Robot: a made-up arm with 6 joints.
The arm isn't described. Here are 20 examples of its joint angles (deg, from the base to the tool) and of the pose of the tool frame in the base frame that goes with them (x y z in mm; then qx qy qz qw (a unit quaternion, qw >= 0)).
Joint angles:
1: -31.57 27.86 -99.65 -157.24 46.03 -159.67
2: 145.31 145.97 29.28 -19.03 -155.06 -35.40
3: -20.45 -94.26 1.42 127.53 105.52 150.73
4: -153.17 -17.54 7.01 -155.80 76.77 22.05
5: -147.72 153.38 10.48 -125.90 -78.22 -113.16
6: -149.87 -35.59 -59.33 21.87 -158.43 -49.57
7: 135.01 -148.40 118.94 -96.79 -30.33 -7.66
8: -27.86 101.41 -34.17 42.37 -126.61 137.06
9: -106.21 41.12 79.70 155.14 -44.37 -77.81
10: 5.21 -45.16 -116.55 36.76 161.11 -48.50
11: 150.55 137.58 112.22 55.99 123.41 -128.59
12: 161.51 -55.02 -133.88 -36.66 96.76 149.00
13: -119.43 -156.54 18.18 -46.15 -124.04 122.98
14: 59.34 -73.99 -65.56 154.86 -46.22 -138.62
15: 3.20 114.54 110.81 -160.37 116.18 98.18
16: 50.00 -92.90 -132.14 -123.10 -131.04 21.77
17: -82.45 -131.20 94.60 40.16 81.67 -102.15
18: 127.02 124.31 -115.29 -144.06 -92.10 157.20
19: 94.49 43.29 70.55 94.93 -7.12 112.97
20: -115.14 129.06 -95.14 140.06 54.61 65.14
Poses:
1: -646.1 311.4 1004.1 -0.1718 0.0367 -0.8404 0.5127
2: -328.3 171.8 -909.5 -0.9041 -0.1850 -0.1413 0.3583
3: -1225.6 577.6 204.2 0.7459 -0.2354 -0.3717 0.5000
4: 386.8 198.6 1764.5 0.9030 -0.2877 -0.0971 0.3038
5: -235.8 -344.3 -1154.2 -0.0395 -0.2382 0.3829 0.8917
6: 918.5 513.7 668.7 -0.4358 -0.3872 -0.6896 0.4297
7: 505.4 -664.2 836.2 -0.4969 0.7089 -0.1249 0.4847
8: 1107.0 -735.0 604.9 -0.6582 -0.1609 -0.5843 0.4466
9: -374.2 -1190.7 47.7 0.2994 0.5164 0.6097 0.5215
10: -659.2 -48.8 -8.4 -0.0991 -0.8569 0.4977 0.0899
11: 344.9 -360.3 -283.6 -0.2365 0.7345 -0.3214 0.5489
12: 448.2 -74.0 -251.1 0.6054 -0.5886 0.1450 0.5157
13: 466.3 549.5 -879.2 -0.3683 0.4195 0.1723 0.8116
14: -607.2 -1156.5 -258.0 -0.2960 0.0538 -0.1366 0.9438
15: -23.0 -41.5 -583.5 0.1169 -0.4221 0.3153 0.8418
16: -85.3 66.2 -331.2 -0.6683 -0.6115 -0.4144 0.0875
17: 26.5 825.6 839.9 -0.4165 -0.4674 0.3379 0.7028
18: -536.2 499.1 943.0 0.7091 0.4456 0.5361 0.1065
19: -126.0 1348.4 193.6 -0.0338 -0.1434 0.9877 0.0533
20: -264.1 -923.6 854.3 -0.8795 0.2248 0.1791 0.3794
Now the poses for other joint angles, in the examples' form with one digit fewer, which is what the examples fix.
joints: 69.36 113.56 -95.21 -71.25 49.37 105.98
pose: 447 726 1045 -0.873 0.307 0.316 0.207
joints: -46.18 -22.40 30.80 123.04 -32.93 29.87
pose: 35 -124 1878 -0.721 0.087 -0.066 0.685
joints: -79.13 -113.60 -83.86 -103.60 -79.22 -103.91
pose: 124 261 -839 0.071 -0.304 0.678 0.665
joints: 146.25 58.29 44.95 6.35 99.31 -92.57
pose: -1096 663 186 -0.142 0.541 0.822 0.109
